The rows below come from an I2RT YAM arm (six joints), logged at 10 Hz.
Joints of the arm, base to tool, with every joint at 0 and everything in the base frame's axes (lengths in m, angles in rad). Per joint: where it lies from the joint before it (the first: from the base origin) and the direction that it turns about. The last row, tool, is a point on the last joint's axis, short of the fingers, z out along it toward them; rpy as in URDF.
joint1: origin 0.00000 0.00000 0.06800 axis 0 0 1
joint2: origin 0.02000 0.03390 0.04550 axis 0 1 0
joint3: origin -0.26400 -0.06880 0.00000 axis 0 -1 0
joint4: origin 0.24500 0.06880 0.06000 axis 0 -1 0
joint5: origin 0.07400 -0.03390 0.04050 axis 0 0 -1
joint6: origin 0.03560 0.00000 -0.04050 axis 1 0 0
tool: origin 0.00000 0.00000 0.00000 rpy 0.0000 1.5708 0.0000
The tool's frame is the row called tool.
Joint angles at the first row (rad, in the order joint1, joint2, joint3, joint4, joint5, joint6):
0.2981, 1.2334, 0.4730, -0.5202, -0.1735, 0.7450
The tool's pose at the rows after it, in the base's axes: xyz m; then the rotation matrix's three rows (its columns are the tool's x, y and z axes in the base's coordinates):
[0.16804, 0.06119, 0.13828], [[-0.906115, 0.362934, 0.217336], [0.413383, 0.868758, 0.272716], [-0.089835, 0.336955, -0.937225]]
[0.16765, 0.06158, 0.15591], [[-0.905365, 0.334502, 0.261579], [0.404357, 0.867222, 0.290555], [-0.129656, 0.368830, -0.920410]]
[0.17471, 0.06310, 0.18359], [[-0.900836, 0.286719, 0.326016], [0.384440, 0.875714, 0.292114], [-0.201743, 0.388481, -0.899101]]
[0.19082, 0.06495, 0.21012], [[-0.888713, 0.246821, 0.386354], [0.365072, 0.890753, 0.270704], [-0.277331, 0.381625, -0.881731]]
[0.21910, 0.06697, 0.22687], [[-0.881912, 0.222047, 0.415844], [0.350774, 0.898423, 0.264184], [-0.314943, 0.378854, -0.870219]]
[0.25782, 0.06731, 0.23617], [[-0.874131, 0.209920, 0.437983], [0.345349, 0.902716, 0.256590], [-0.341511, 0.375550, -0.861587]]
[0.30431, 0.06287, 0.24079], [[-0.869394, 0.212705, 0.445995], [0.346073, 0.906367, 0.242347], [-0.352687, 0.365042, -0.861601]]
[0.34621, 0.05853, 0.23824], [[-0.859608, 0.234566, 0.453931], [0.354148, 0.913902, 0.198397], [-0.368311, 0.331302, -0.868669]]
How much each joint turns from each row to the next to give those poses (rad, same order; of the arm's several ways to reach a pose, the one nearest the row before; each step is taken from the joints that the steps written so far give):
0.0126, -0.0396, 0.0000, -0.0294, -0.0209, 0.0076
0.0023, -0.0663, 0.0331, -0.0476, -0.0028, -0.0095
-0.0005, -0.0398, 0.0846, -0.0579, 0.0185, -0.0313
-0.0097, 0.0253, 0.1113, -0.0332, 0.0350, -0.0433
-0.0281, 0.1002, 0.1202, 0.0054, 0.0017, -0.0465
-0.0390, 0.1429, 0.1339, 0.0255, -0.0057, -0.0446
-0.0498, 0.1709, 0.1665, 0.0020, -0.0087, -0.0457
-0.0312, 0.1560, 0.1534, -0.0044, 0.0300, -0.0239

